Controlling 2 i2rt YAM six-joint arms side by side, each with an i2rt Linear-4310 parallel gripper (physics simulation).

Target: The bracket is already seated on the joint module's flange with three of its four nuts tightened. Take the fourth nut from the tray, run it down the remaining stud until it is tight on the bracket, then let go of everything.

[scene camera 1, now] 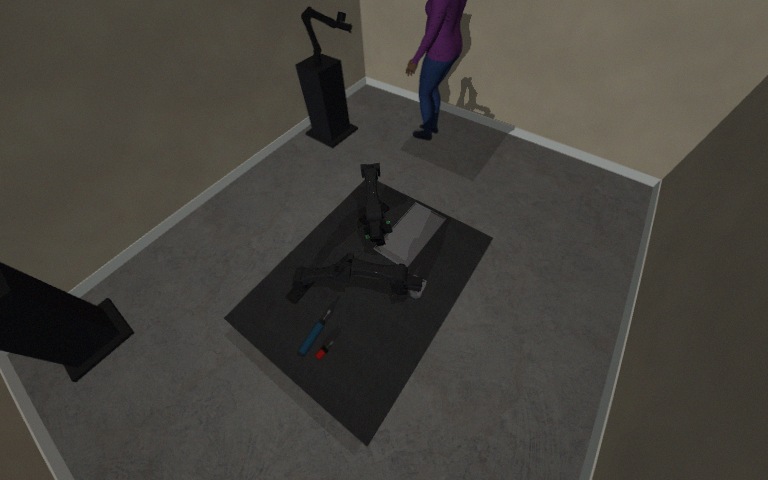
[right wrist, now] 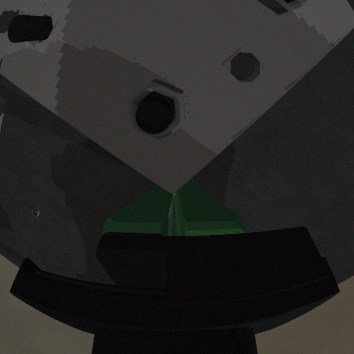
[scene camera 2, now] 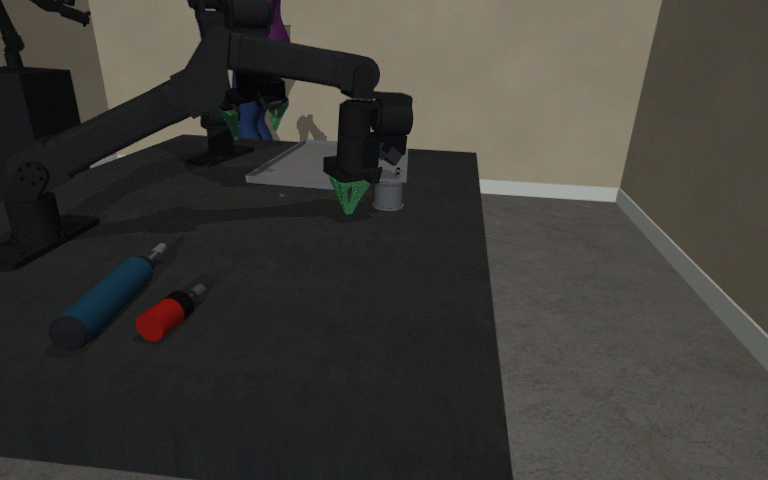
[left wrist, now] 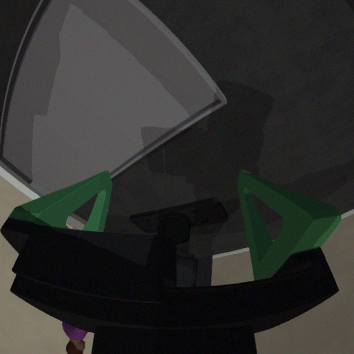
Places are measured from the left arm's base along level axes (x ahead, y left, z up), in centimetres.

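Pixels of known places: left gripper, fingertip midpoint: [scene camera 2: 255, 134] [left wrist: 173, 177]; right gripper, fingertip midpoint: [scene camera 1: 397, 295] [scene camera 2: 348, 214]; left arm's base, link origin: [scene camera 2: 222, 157] [left wrist: 175, 216]; right arm's base, link origin: [scene camera 1: 303, 286] [scene camera 2: 40, 242].
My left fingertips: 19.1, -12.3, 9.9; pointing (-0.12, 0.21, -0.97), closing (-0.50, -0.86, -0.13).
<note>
For each thing: its middle in the pictures, then the offset to it from my left fingertips, as dx, dy, dz. "spot": a spot on its surface instead.
- grey joint module, body centre: [scene camera 2: 388, 188] +34.2, -6.1, -6.2
- pale bracket, surface spot: [right wrist: 150, 60] spot: +33.4, -7.5, -3.3
- smaller dark round spot, surface spot: [right wrist: 245, 66] spot: +35.0, -8.5, -3.5
- small loose nut, body centre: [right wrist: 35, 211] [scene camera 2: 282, 194] +12.1, -9.7, -9.6
- tray, body centre: [left wrist: 55, 134] [scene camera 2: 320, 160] [scene camera 1: 411, 233] +6.8, +17.9, -9.1
- blue-handled driver, body centre: [scene camera 2: 122, 285] [scene camera 1: 315, 332] +16.9, -55.7, -7.9
- short red-handled driver, body centre: [scene camera 2: 176, 307] [scene camera 1: 325, 349] +26.3, -56.9, -8.2
The grey joint module [scene camera 2: 387, 196] stands upright on the table. The pale bracket [scene camera 1: 417, 289] [right wrist: 150, 60] sits on top, partly hidden by the right arm in scene camera 2. In the right wrist view, a nut [right wrist: 155, 112] surrounds a dark stud; a smaller dark round spot [right wrist: 245, 66] on the plate has no nut around it. A small loose nut [scene camera 2: 282, 195] [right wrist: 35, 213] lies on the table outside the tray [scene camera 2: 286, 181] [left wrist: 170, 137]. My right gripper [scene camera 2: 348, 212] [right wrist: 174, 177] is shut and empty, beside the module. My left gripper [scene camera 1: 377, 230] [scene camera 2: 254, 133] [left wrist: 173, 177] is open and empty, above the table near the tray.
A blue-handled driver [scene camera 1: 311, 338] [scene camera 2: 107, 295] and a short red-handled driver [scene camera 1: 321, 353] [scene camera 2: 161, 318] lie near the right arm's base. The right arm reaches across the table in front of the left arm in scene camera 2. A person [scene camera 1: 441, 50] stands beyond the table.
</note>
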